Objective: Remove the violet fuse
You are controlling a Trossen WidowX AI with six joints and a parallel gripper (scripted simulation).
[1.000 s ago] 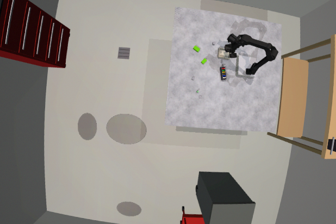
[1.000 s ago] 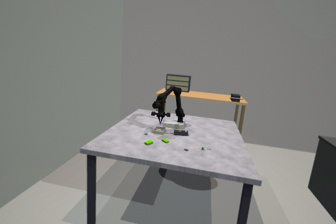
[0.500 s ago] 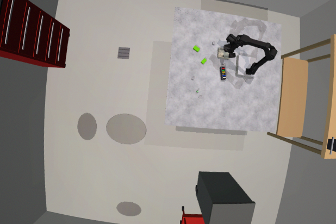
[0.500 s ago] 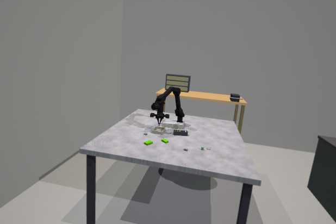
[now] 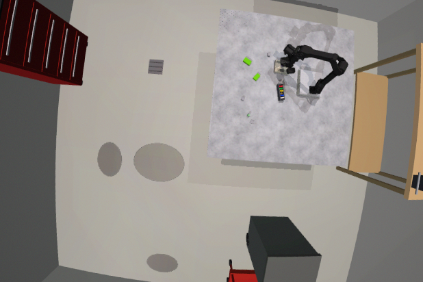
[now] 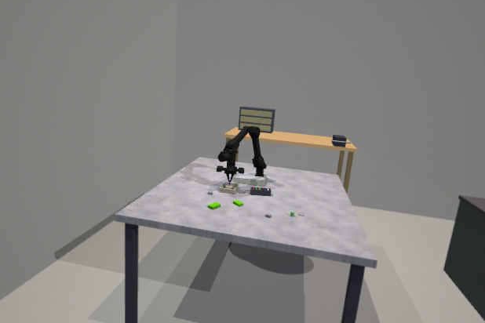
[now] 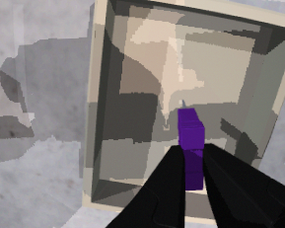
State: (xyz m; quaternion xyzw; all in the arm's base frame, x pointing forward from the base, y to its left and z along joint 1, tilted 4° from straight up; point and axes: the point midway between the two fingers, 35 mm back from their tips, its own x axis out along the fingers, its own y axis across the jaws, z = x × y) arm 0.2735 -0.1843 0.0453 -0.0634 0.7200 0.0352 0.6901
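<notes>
Now: the violet fuse 1 cm below my gripper tip. Round my gripper tip: tray 6 cm below; yellow fuse 1 cm ahead, 21 cm to the left, 3 cm below; green fuse 1 cm ahead, 19 cm to the left, 3 cm below.
</notes>
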